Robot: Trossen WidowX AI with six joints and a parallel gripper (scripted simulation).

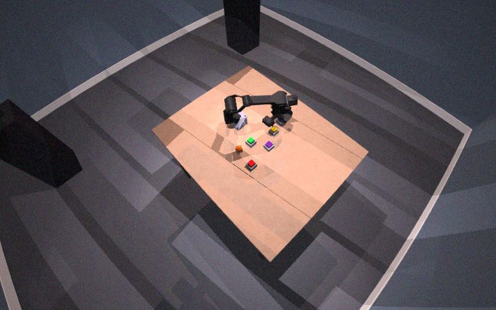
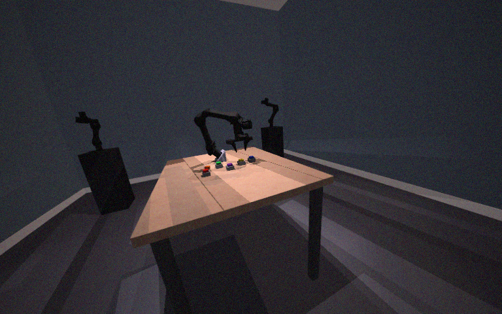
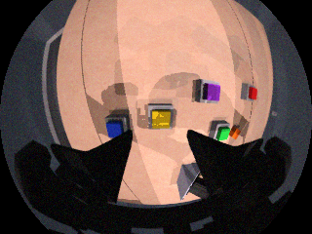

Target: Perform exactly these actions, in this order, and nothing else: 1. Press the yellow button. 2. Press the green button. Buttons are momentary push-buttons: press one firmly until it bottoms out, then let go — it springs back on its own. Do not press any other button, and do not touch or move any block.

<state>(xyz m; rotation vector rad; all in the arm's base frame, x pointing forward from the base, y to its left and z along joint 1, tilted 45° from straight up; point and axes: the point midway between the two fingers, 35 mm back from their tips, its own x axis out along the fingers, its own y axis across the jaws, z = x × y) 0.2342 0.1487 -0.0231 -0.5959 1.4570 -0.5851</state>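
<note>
Right now my gripper tip is 7 cm above the yellow button, 1 cm to the left of it and 1 cm past it. The rest, counted from my gripper tip: purple button: 11 cm to the right, 7 cm below, 5 cm ahead; blue button: 9 cm to the left, 7 cm below, 3 cm behind; green button: 17 cm to the right, 7 cm below, 4 cm behind.
</note>
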